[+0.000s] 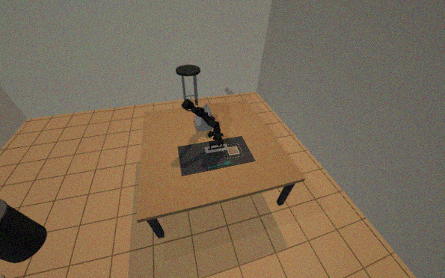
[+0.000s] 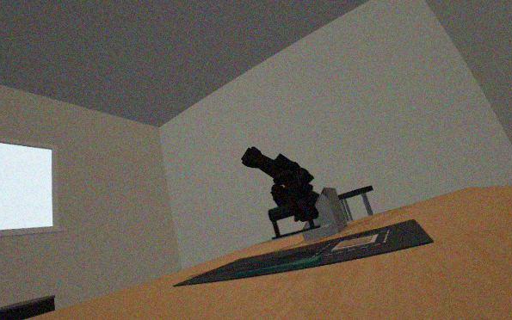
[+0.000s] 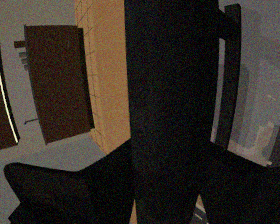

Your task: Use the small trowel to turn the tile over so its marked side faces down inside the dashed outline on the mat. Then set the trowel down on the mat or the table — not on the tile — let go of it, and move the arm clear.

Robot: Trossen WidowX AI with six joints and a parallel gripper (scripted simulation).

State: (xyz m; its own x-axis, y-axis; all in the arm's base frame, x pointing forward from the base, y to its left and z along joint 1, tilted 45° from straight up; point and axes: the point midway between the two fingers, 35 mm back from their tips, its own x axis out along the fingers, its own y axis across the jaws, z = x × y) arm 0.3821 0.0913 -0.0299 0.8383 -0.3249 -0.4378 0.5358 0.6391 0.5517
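Right now the dark mat is 120 mm below my gripper tip, 30 mm to the right of it and 10 mm behind it. Round my gripper tip: trowel 120 mm ahead, 100 mm below, 10 mm to the left; tile 130 mm to the left, 90 mm below, 30 mm behind.
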